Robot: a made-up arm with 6 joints.
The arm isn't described. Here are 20 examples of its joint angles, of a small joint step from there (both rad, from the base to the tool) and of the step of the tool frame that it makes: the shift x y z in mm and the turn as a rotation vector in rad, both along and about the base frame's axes.
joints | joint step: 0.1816 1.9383 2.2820 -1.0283 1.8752 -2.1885 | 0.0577 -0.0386 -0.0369 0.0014 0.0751 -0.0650
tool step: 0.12 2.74 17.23 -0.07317 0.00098 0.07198
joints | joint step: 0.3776 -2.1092 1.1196 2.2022 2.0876 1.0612 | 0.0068 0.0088 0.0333 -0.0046 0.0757 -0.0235
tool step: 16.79 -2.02 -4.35 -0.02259 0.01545 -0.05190
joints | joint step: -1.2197 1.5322 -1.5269 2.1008 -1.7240 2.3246 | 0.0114 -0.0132 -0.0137 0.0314 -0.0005 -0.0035
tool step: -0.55 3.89 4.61 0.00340 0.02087 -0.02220
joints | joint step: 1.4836 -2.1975 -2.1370 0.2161 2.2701 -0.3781 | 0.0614 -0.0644 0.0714 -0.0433 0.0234 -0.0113
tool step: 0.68 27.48 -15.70 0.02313 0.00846 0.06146
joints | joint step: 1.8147 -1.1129 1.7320 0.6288 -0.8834 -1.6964 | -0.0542 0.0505 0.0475 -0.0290 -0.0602 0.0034
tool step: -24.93 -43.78 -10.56 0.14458 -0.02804 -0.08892
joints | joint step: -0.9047 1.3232 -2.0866 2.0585 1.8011 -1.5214 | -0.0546 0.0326 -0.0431 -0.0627 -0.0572 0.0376
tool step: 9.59 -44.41 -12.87 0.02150 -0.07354 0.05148
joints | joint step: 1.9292 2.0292 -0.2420 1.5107 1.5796 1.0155 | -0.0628 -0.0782 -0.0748 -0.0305 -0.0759 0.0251
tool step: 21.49 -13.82 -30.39 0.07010 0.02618 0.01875
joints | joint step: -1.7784 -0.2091 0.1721 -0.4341 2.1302 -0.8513 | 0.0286 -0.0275 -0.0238 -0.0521 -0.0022 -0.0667
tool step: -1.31 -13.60 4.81 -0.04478 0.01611 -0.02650
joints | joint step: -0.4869 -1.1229 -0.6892 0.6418 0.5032 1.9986 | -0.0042 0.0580 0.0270 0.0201 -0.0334 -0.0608
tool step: 9.45 -3.07 -13.67 0.00095 -0.00731 -0.02214
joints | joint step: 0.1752 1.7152 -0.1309 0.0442 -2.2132 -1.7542 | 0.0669 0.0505 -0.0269 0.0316 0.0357 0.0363
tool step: -17.03 -7.56 16.51 -0.02462 -0.01537 -0.04851
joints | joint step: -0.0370 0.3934 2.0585 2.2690 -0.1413 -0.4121 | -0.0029 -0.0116 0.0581 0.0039 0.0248 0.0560
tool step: -21.88 12.33 5.91 -0.01942 -0.02934 0.00437
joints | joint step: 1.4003 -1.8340 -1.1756 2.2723 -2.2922 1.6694 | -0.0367 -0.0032 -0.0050 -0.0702 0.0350 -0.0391
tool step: -4.02 -0.16 22.45 0.01453 -0.09431 -0.05209
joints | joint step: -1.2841 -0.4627 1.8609 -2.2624 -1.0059 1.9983 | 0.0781 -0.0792 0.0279 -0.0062 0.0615 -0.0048
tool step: 1.85 -30.69 13.58 -0.02276 0.03939 -0.06250
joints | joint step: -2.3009 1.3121 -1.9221 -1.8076 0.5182 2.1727 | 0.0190 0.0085 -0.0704 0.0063 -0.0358 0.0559
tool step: -2.51 -3.38 -12.21 0.09277 -0.00144 -0.04889
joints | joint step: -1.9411 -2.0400 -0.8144 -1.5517 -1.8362 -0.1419 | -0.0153 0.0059 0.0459 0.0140 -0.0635 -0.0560
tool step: -5.15 -9.37 -19.77 0.01834 0.03335 0.03569
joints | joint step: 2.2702 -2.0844 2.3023 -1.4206 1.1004 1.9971 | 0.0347 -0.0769 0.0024 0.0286 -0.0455 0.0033
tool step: 5.26 10.41 -22.54 -0.06379 0.00974 0.06185
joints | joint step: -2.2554 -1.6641 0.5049 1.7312 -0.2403 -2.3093 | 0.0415 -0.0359 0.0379 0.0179 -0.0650 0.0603
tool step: -16.00 -5.18 -3.38 0.04548 0.02040 -0.11042
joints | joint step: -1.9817 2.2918 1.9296 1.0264 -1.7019 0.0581 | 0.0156 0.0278 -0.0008 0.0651 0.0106 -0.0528
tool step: -0.51 -14.95 -4.81 0.00001 -0.01519 0.01743
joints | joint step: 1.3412 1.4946 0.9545 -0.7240 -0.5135 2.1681 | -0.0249 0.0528 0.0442 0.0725 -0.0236 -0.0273
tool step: -13.04 7.83 6.24 0.01144 0.05388 -0.00993
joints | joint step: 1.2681 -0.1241 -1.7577 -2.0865 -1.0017 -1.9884 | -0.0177 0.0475 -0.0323 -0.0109 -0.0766 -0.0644
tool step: -19.42 3.79 -8.50 -0.06870 0.10099 -0.07158
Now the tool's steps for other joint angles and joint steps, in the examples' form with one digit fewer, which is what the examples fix.
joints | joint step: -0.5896 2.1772 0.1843 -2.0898 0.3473 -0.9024 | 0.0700 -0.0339 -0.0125 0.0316 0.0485 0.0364
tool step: 9.3 -5.2 6.2 -0.0504 -0.0645 0.0233
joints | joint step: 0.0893 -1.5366 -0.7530 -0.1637 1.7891 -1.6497 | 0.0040 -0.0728 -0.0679 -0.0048 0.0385 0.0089
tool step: -8.2 4.0 -14.1 -0.0676 -0.0344 0.0206
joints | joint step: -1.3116 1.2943 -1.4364 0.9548 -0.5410 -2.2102 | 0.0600 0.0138 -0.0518 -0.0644 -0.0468 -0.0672
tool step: -4.0 -11.0 -10.6 -0.0416 -0.1258 -0.0131
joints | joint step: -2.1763 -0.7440 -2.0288 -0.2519 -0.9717 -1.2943 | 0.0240 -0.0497 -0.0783 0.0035 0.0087 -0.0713
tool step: -6.1 23.7 1.6 -0.1454 -0.0022 -0.0736
